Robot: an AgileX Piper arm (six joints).
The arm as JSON. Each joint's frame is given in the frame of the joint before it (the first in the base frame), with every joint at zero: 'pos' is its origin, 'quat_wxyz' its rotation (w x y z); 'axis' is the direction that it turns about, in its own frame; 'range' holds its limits. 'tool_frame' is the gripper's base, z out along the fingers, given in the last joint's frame.
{
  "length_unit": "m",
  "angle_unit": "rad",
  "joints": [
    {
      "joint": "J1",
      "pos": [
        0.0,
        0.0,
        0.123
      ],
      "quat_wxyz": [
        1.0,
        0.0,
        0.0,
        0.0
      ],
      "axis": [
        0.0,
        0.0,
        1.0
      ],
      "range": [
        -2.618,
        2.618
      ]
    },
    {
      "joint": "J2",
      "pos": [
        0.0,
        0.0,
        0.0
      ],
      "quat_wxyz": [
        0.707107,
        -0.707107,
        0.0,
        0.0
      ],
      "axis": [
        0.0,
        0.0,
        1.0
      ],
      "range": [
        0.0,
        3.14
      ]
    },
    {
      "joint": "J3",
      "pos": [
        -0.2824,
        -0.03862,
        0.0
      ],
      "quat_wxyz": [
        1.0,
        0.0,
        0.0,
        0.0
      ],
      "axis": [
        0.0,
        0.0,
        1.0
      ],
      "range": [
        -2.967,
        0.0
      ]
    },
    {
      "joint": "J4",
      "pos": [
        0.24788,
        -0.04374,
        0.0
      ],
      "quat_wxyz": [
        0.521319,
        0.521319,
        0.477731,
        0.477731
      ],
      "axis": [
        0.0,
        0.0,
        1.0
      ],
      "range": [
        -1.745,
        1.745
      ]
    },
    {
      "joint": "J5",
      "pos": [
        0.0,
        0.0,
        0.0
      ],
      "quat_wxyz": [
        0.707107,
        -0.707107,
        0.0,
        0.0
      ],
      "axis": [
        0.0,
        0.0,
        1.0
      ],
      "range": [
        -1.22,
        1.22
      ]
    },
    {
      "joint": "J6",
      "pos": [
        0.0,
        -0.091,
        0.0
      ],
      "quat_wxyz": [
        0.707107,
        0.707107,
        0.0,
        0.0
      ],
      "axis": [
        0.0,
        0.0,
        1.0
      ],
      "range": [
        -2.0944,
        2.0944
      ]
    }
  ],
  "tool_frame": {
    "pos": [
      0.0,
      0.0,
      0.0
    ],
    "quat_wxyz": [
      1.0,
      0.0,
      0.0,
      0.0
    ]
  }
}
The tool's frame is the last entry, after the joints.
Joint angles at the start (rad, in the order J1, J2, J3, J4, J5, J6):
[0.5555, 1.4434, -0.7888, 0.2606, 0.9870, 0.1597]
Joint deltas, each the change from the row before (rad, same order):
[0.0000, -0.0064, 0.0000, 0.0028, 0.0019, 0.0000]
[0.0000, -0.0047, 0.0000, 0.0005, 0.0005, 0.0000]
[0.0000, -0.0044, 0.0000, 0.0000, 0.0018, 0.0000]
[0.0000, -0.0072, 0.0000, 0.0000, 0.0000, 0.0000]
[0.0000, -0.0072, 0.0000, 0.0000, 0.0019, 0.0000]
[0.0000, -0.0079, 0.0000, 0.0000, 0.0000, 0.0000]
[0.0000, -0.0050, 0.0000, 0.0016, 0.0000, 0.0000]
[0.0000, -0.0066, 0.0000, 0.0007, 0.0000, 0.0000]
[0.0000, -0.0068, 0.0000, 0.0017, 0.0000, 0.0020]
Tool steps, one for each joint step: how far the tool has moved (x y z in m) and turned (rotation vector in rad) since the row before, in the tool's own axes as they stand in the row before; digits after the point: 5 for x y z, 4 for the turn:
[0.00075, 0.00034, -0.00144, -0.0039, -0.0037, 0.0002]
[0.00045, 0.00015, -0.00106, -0.0017, -0.0038, -0.0007]
[0.00054, 0.00009, -0.00099, -0.0010, -0.0023, -0.0010]
[0.00062, 0.00018, -0.00162, -0.0021, -0.0067, -0.0016]
[0.00079, 0.00016, -0.00162, -0.0018, -0.0048, -0.0016]
[0.00068, 0.00020, -0.00177, -0.0023, -0.0074, -0.0017]
[0.00045, 0.00025, -0.00112, -0.0028, -0.0044, -0.0002]
[0.00058, 0.00022, -0.00148, -0.0025, -0.0060, -0.0011]
[0.00061, 0.00030, -0.00153, -0.0034, -0.0061, 0.0014]

